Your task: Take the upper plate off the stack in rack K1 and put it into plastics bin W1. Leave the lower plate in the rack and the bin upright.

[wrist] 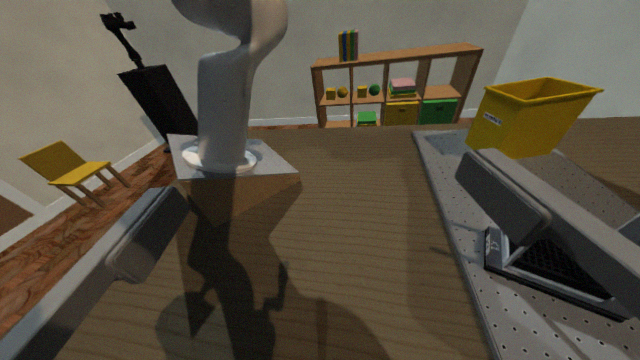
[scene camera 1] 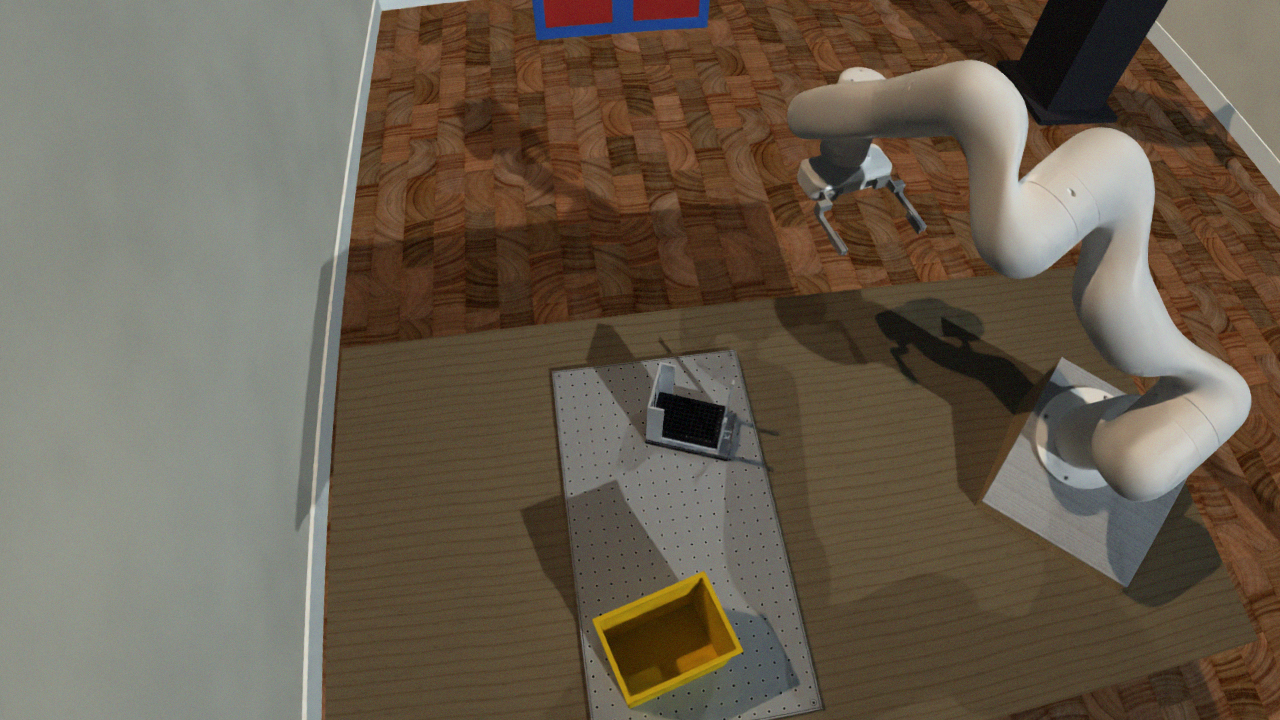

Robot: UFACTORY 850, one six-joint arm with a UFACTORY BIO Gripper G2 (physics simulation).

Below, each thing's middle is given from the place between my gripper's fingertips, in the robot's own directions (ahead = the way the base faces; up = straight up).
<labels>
Right now the black well plate [scene camera 1: 688,420] is 350 mm ahead of my hand, 140 mm to the left of it and 290 mm below it. The rest, counted from my hand: yellow bin W1 [scene camera 1: 660,642] (470 mm ahead, 540 mm to the left, 240 mm below).
</labels>
